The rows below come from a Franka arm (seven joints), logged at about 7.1 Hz.
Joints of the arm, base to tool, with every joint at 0 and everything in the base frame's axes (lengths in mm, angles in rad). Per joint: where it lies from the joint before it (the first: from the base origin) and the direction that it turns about. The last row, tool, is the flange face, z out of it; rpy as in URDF.
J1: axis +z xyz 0 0 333
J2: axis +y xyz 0 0 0
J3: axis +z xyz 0 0 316
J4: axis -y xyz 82.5 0 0
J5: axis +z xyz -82.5 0 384
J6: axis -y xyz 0 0 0
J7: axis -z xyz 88 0 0
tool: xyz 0 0 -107 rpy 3.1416 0 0
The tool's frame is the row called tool.
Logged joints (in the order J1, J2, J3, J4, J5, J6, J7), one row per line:
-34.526 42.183 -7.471 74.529 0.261 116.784 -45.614
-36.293 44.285 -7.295 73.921 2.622 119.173 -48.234
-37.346 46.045 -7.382 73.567 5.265 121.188 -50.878
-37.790 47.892 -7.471 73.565 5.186 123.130 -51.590
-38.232 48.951 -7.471 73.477 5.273 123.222 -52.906
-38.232 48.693 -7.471 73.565 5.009 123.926 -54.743
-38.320 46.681 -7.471 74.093 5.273 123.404 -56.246
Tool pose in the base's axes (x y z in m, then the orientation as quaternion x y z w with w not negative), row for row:
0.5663 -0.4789 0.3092 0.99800 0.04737 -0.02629 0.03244
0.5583 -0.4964 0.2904 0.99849 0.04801 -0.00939 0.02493
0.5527 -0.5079 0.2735 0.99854 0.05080 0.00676 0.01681
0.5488 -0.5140 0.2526 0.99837 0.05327 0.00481 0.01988
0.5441 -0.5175 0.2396 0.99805 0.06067 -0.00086 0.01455
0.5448 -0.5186 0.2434 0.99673 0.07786 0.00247 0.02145
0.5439 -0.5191 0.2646 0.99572 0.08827 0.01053 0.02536
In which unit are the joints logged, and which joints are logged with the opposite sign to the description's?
The joints are logged in degrees. Opposite sign: J4.
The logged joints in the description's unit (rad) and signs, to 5 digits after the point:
-0.60259 0.73623 -0.13039 -1.30078 0.00456 2.03827 -0.79611
-0.63343 0.77292 -0.12732 -1.29016 0.04576 2.07996 -0.84184
-0.65181 0.80364 -0.12884 -1.28399 0.09189 2.11513 -0.88799
-0.65956 0.83587 -0.13039 -1.28395 0.09051 2.14902 -0.90042
-0.66727 0.85436 -0.13039 -1.28242 0.09203 2.15063 -0.92338
-0.66727 0.84985 -0.13039 -1.28395 0.08742 2.16292 -0.95545
-0.66881 0.81474 -0.13039 -1.29317 0.09203 2.15381 -0.98168

